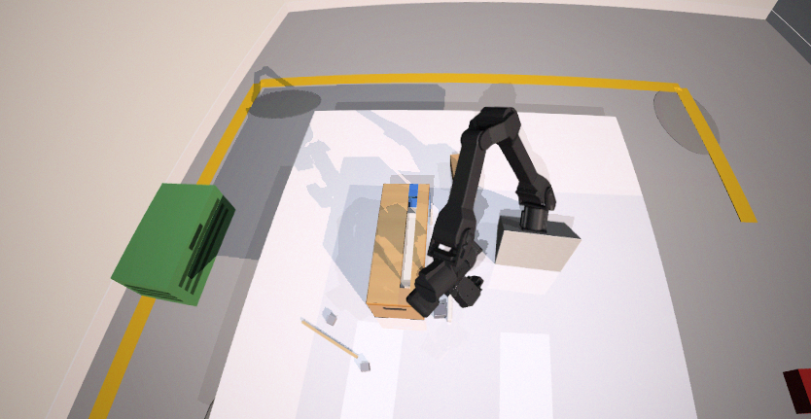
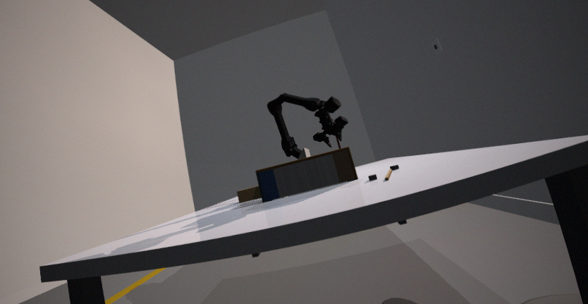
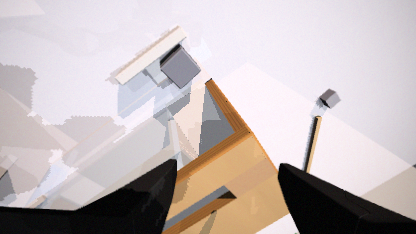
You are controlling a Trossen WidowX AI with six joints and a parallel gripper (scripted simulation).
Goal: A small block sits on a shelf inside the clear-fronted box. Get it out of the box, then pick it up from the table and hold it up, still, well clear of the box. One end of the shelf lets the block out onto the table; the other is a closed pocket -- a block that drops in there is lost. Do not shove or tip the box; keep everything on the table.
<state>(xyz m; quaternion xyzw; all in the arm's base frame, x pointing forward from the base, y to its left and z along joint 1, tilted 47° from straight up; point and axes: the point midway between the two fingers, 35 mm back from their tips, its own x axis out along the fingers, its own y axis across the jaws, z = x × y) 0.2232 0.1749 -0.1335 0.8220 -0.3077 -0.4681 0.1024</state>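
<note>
Now: gripper tip 2 cm past the grey block and 15 cm above it. The rest, counted from my gripper tip: long wooden box: 8 cm ahead, 16 cm to the right, 10 cm below; then thin stick: 27 cm ahead, 15 cm to the left, 16 cm below; then small brown box: 1 cm behind, 49 cm to the right, 14 cm below.
</note>
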